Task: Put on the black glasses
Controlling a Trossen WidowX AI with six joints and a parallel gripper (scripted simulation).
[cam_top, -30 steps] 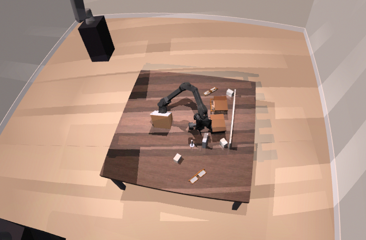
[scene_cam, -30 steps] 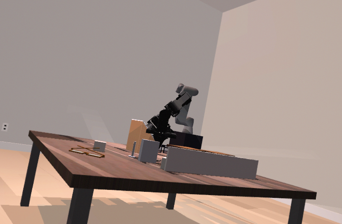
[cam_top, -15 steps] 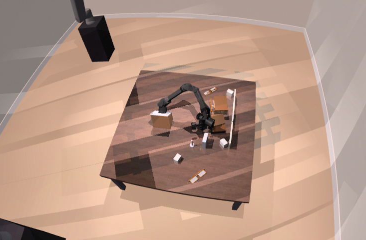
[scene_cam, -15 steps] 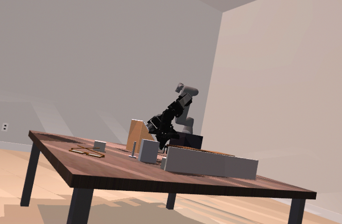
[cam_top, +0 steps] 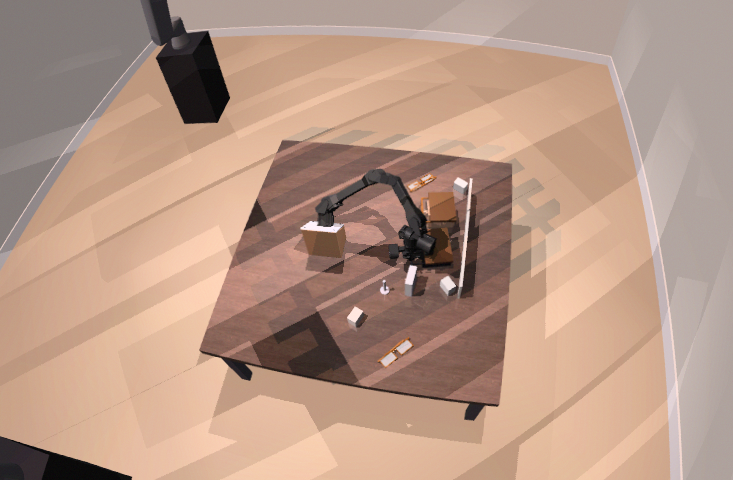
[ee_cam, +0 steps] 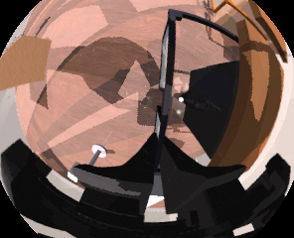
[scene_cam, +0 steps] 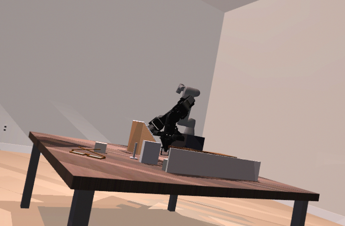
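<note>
Right now my gripper tip is 1 cm short of the white block, 10 cm to the left of it and 1 cm above it. From my gripper tip the other things lie so: small grey peg stand (10 cm behind, 12 cm to the right, 4 cm below); long white bar (24 cm ahead, 16 cm to the left, 1 cm below).
</note>
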